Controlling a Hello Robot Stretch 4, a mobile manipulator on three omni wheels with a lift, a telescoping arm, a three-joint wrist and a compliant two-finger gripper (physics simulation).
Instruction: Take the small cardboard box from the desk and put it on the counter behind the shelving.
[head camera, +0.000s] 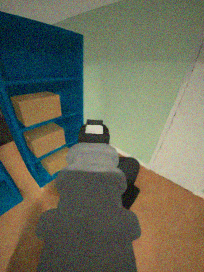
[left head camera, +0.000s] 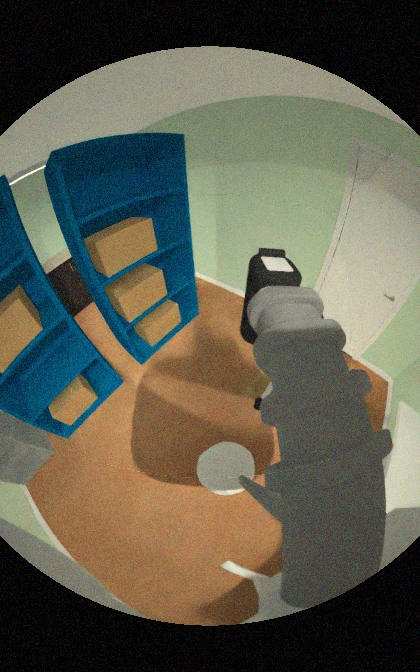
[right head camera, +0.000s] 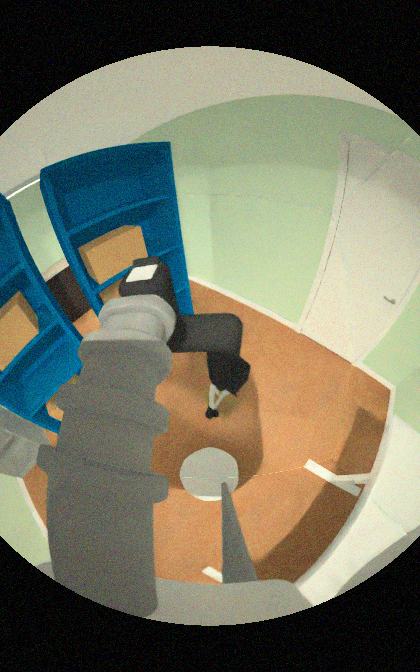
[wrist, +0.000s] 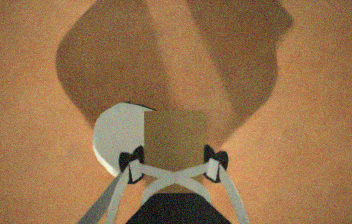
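Pixels of known places: gripper, between the fingertips: (wrist: 173, 157); robot's base, origin of its link: (wrist: 134, 136).
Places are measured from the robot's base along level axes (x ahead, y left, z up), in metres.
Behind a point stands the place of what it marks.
Note:
The small cardboard box (wrist: 175, 135) @(x 0.290, y -0.066, z 1.052 m) is between the two black fingertips in the wrist view, held above the floor. My gripper (wrist: 173, 157) @(x 0.264, y -0.088, z 1.008 m) (right head camera: 216, 413) is shut on it and points down at the end of the wrist. In the right head view part of the box shows behind the fingers. The blue shelving (head camera: 74, 60) @(x 1.721, y 0.307, z 1.612 m) (left head camera: 187, 220) (right head camera: 172, 200) stands ahead and to the left. A dark-fronted counter (left head camera: 70, 287) (right head camera: 71, 295) shows partly through the gap between the two shelf units; most of it is hidden. The desk does not show clearly.
A second blue shelf unit (left head camera: 82, 345) (right head camera: 65, 332) stands at the far left, with a grey cabinet (left head camera: 22, 455) beside it. Larger cardboard boxes (head camera: 37, 108) @(x 1.195, y 0.626, z 1.131 m) (left head camera: 125, 245) sit on the shelves. A white door (left head camera: 372, 250) (right head camera: 360, 250) is in the green wall on the right.

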